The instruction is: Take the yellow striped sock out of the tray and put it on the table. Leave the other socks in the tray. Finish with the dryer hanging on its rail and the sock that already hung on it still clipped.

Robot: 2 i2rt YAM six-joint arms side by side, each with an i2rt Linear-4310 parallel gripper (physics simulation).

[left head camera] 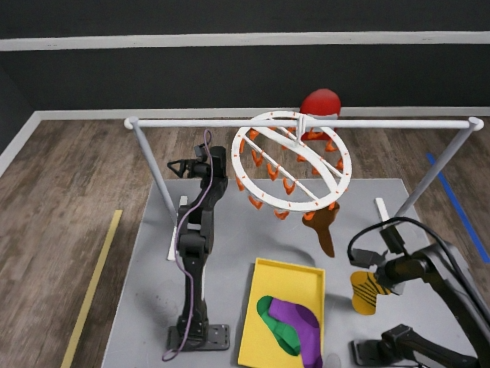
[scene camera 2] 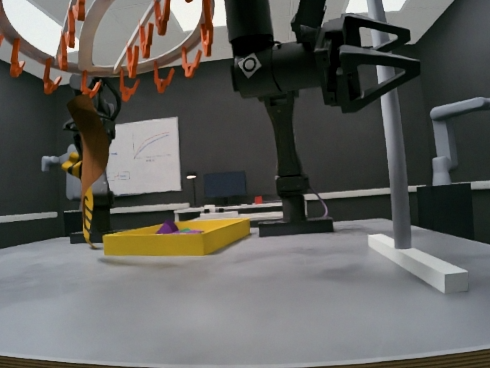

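Observation:
The yellow striped sock (left head camera: 364, 295) (scene camera 2: 88, 215) hangs from my right gripper (left head camera: 384, 281), its lower end close to the table (scene camera 2: 250, 310) beside the tray. That gripper is shut on it; its fingers are mostly hidden. My left gripper (left head camera: 175, 168) (scene camera 2: 414, 51) is open and empty, high up, left of the dryer in the head view. The yellow tray (left head camera: 290, 264) (scene camera 2: 155, 246) holds a green sock (left head camera: 275, 324) and a purple sock (left head camera: 306, 330) (scene camera 2: 168, 228). The white round dryer (left head camera: 290, 205) (scene camera 2: 145, 66) hangs on its rail (left head camera: 200, 123). A brown sock (left head camera: 325, 227) (scene camera 2: 95, 145) hangs clipped to it.
Orange clips (left head camera: 289, 186) (scene camera 2: 162, 79) hang around and across the dryer. Slanted grey posts (left head camera: 155, 170) (scene camera 2: 395, 150) carry the rail, with white feet (left head camera: 381, 209) (scene camera 2: 425, 264) on the table. A red object (left head camera: 321, 102) shows behind the dryer in the head view.

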